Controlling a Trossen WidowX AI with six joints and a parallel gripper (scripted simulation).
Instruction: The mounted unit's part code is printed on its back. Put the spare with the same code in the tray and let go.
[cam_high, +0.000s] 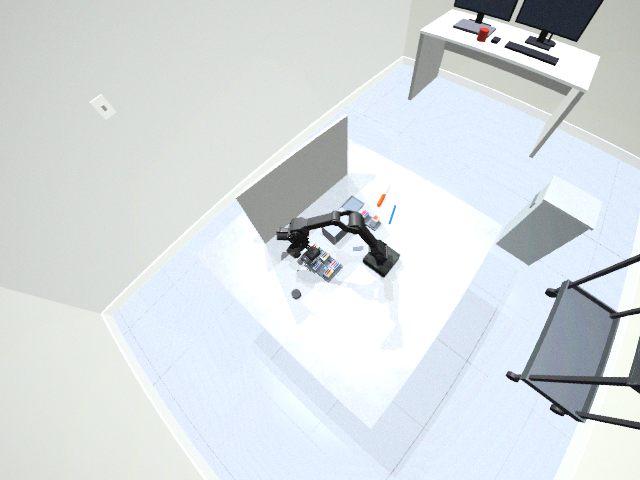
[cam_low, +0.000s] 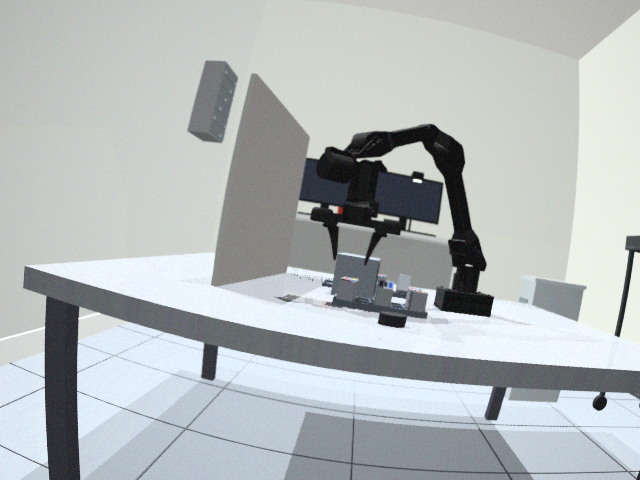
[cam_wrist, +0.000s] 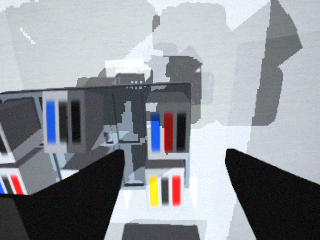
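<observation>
Now: gripper tip 23 cm to the left of the grey mounted unit, 4 cm above it and 2 cm past it. Also, from my gripper tip: beige panel (26 cm to the right, 23 cm ahead, 14 cm above); then dark round puck (19 cm to the left, 9 cm behind, 8 cm below).
</observation>
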